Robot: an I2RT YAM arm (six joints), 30 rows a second.
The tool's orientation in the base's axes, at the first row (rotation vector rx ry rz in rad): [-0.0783, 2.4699, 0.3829]
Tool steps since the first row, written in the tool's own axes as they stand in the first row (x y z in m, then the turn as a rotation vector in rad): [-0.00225, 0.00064, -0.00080, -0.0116, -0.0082, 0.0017]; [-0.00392, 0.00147, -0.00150, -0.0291, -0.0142, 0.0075]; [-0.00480, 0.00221, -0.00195, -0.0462, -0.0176, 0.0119]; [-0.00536, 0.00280, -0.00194, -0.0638, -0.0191, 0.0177]
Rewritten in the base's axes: [0.00124, 0.00030, 0.00212, 0.0115, -0.0078, 0.0036]; [0.00205, 0.00083, 0.00386, 0.0297, -0.0124, 0.0081]; [0.00238, 0.00137, 0.00492, 0.0465, -0.0150, 0.0142]; [0.00275, 0.00192, 0.00540, 0.0641, -0.0154, 0.0199]
